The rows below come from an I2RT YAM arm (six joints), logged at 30 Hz.
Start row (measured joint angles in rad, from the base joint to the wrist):
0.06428, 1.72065, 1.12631, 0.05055, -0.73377, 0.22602
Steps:
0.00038, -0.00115, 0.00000, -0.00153, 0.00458, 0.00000
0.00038, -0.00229, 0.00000, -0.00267, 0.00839, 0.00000
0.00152, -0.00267, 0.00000, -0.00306, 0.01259, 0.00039
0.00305, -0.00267, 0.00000, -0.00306, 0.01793, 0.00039
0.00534, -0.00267, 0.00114, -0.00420, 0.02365, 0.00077
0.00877, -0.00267, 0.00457, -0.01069, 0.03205, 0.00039
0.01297, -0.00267, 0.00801, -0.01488, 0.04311, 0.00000
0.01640, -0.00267, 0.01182, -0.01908, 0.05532, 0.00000
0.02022, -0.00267, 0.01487, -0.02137, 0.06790, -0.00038
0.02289, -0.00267, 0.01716, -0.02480, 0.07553, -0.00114
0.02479, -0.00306, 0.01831, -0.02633, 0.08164, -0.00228
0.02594, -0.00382, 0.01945, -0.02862, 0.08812, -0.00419
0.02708, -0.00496, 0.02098, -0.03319, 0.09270, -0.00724
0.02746, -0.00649, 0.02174, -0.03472, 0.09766, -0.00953
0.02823, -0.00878, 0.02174, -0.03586, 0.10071, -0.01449
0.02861, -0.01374, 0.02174, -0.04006, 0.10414, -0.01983
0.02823, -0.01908, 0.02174, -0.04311, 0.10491, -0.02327
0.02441, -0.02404, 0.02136, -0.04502, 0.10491, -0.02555
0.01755, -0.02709, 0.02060, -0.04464, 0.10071, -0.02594
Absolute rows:
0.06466, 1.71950, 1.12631, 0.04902, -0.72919, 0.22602
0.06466, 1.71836, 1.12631, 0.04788, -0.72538, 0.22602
0.06580, 1.71798, 1.12631, 0.04749, -0.72118, 0.22641
0.06733, 1.71798, 1.12631, 0.04749, -0.71584, 0.22641
0.06962, 1.71798, 1.12745, 0.04635, -0.71012, 0.22679
0.07305, 1.71798, 1.13088, 0.03986, -0.70172, 0.22641
0.07725, 1.71798, 1.13432, 0.03567, -0.69066, 0.22602
0.08068, 1.71798, 1.13813, 0.03147, -0.67845, 0.22602
0.08450, 1.71798, 1.14118, 0.02918, -0.66587, 0.22564
0.08717, 1.71798, 1.14347, 0.02575, -0.65824, 0.22488
0.08907, 1.71759, 1.14462, 0.02422, -0.65213, 0.22374
0.09022, 1.71683, 1.14576, 0.02193, -0.64565, 0.22183
0.09136, 1.71569, 1.14729, 0.01736, -0.64107, 0.21878
0.09174, 1.71416, 1.14805, 0.01583, -0.63611, 0.21649
0.09251, 1.71187, 1.14805, 0.01469, -0.63306, 0.21153
0.09289, 1.70691, 1.14805, 0.01049, -0.62963, 0.20619
0.09251, 1.70157, 1.14805, 0.00744, -0.62886, 0.20275
0.08869, 1.69661, 1.14767, 0.00553, -0.62886, 0.20047
0.08183, 1.69356, 1.14691, 0.00591, -0.63306, 0.20008

